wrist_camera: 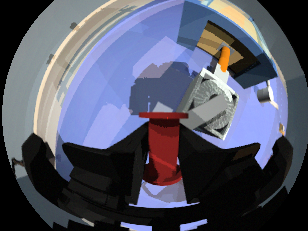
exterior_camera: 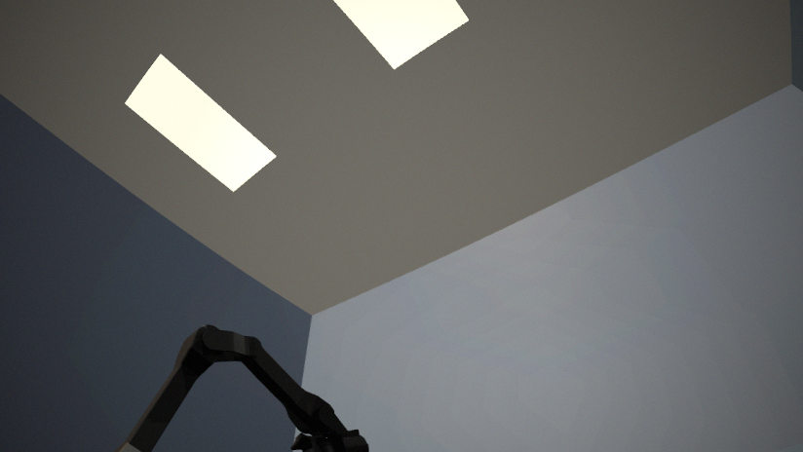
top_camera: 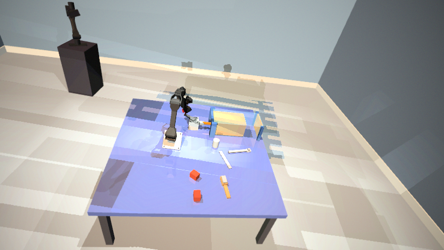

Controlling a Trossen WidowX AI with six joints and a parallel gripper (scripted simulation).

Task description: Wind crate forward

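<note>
Now: gripper tip 3 cm to the left of the winch handle, 3 cm above it and 2 cm short of it. The rest, counted from my gripper tip: red piece 1 cm to the right, 1 cm behind; then blue steel frame 24 cm ahead, 3 cm to the right, 3 cm below; then grey winch 10 cm below, 6 cm to the right, 6 cm ahead.
</note>
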